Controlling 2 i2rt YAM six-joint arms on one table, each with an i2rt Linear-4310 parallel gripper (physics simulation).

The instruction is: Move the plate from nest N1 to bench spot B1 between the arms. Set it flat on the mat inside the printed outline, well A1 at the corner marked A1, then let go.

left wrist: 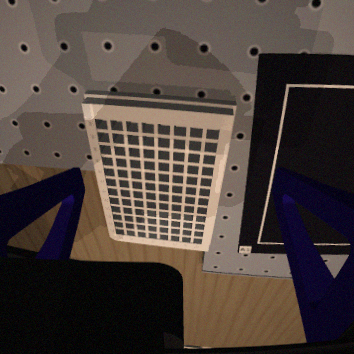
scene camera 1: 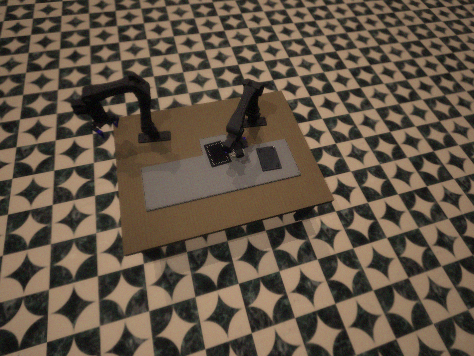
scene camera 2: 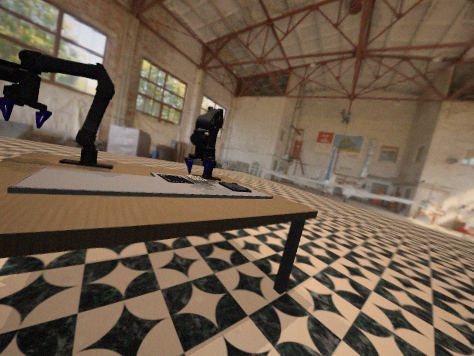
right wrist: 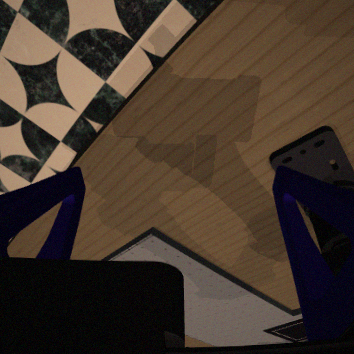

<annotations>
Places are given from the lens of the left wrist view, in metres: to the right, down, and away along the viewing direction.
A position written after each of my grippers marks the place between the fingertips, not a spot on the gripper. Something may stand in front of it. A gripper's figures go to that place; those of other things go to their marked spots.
my left gripper [left wrist: 177,177]: 0.00, 0.00, 0.13
well plate [left wrist: 159,160]: -0.01, -0.01, 0.16
black pad with printed outline [left wrist: 295,125]: 0.07, -0.03, 0.15
</annotations>
